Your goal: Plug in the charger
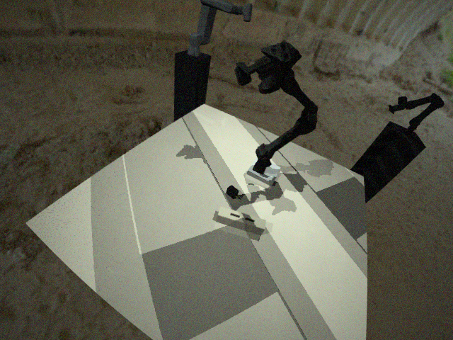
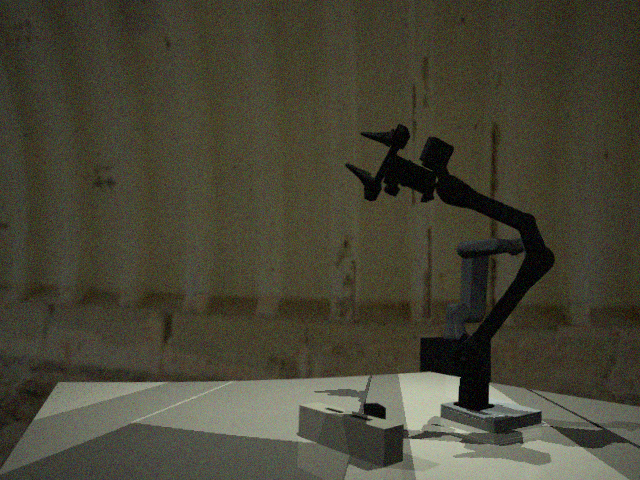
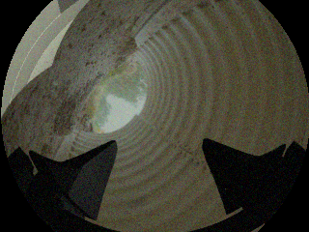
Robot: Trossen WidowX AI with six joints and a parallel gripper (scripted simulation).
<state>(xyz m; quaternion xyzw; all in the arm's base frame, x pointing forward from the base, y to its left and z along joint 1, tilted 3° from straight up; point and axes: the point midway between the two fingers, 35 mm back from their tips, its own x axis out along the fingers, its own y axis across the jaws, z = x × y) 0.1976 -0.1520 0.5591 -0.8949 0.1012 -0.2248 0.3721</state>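
Right now the charger is 580 mm below my gripper tip, 80 mm to the left of it and 10 mm behind it.
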